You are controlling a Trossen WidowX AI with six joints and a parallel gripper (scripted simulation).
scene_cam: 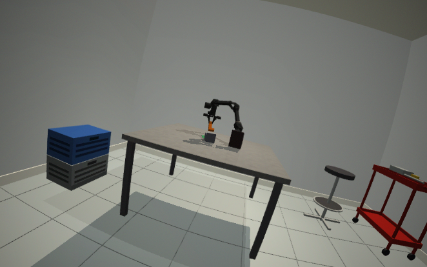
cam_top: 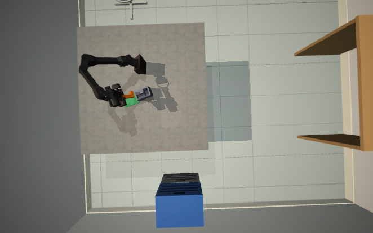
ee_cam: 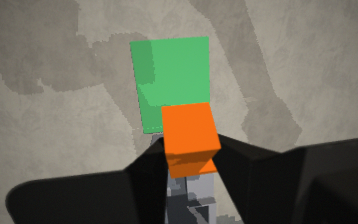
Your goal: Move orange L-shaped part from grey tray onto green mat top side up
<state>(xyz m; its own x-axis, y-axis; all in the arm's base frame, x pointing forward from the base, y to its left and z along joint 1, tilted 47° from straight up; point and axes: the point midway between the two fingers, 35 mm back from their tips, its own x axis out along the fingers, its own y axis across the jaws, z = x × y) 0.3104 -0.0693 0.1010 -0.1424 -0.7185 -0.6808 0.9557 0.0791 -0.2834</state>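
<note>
The green mat is 20 mm to the right of my gripper tip and 170 mm below it. From my gripper tip the other things lie so: orange L-shaped part (20 mm behind, 30 mm to the left, 30 mm below).
</note>
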